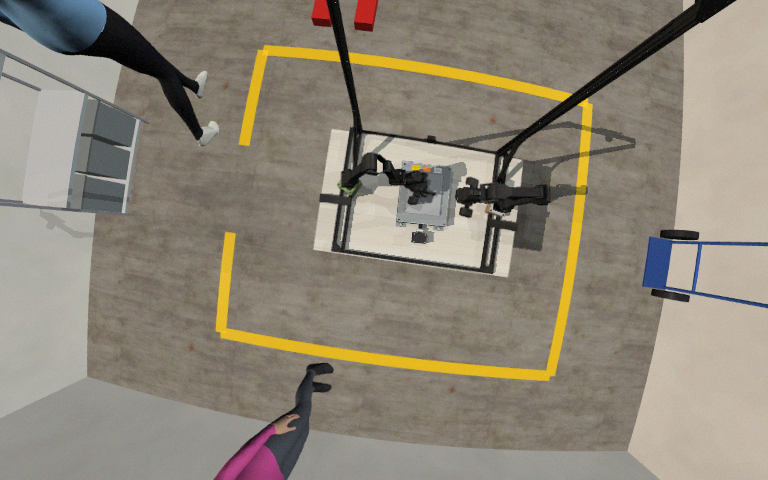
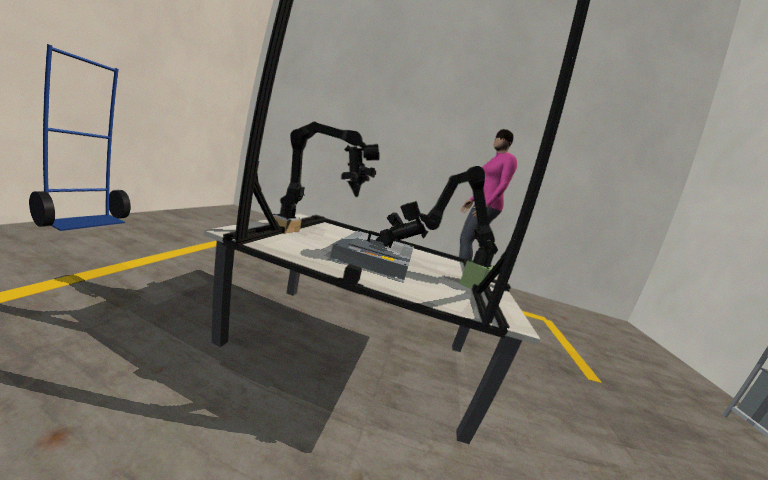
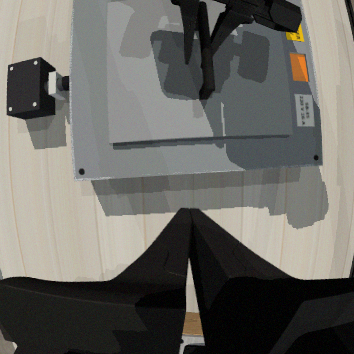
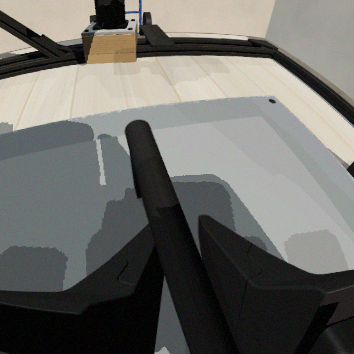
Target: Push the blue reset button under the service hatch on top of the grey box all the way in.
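The grey box (image 1: 403, 213) (image 2: 362, 260) (image 3: 92, 157) (image 4: 245, 111) stands on the table. Its hatch (image 3: 145, 120) (image 4: 225, 142) lies flat on top, with a black bar handle (image 3: 206, 75) (image 4: 145, 150). My right gripper (image 1: 430, 193) (image 2: 384, 242) (image 3: 193, 65) (image 4: 180, 224) is low over the hatch, with its fingers close on both sides of the handle, narrowed on it. My left gripper (image 2: 355, 194) (image 3: 187, 216) is shut and empty, pointing down, high above the table beside the box. The blue reset button does not show; the hatch covers the area under it.
A black block (image 1: 419, 236) (image 3: 31, 89) sticks out from one side of the box. Yellow, orange and white labels lie along the opposite edge. A black frame (image 1: 419, 261) (image 2: 419, 305) borders the table. Two people (image 1: 294, 396) (image 1: 169, 84) stand beyond the yellow floor line.
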